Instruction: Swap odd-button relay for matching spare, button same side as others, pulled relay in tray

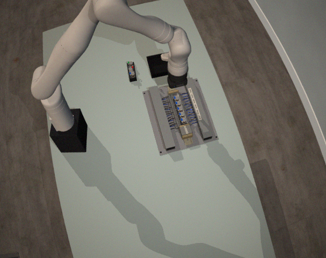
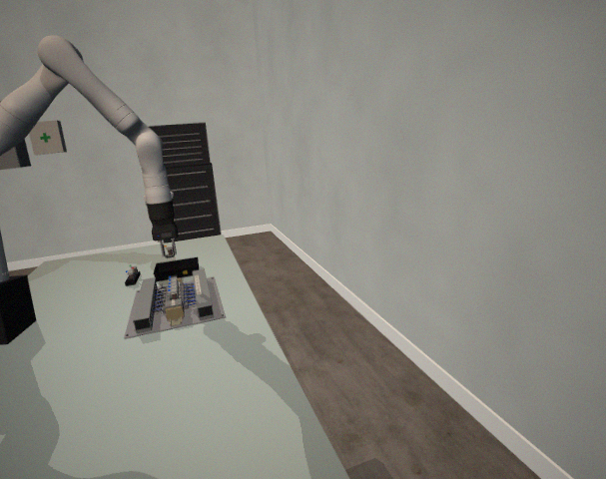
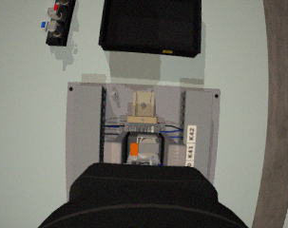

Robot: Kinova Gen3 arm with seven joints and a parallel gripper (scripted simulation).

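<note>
My gripper is now 190 mm to the right of the black tray, 140 mm above it and 30 mm short of it. The rest, counted from my hand: spare holder: 210 mm to the left, 140 mm below, 140 mm behind.
</note>
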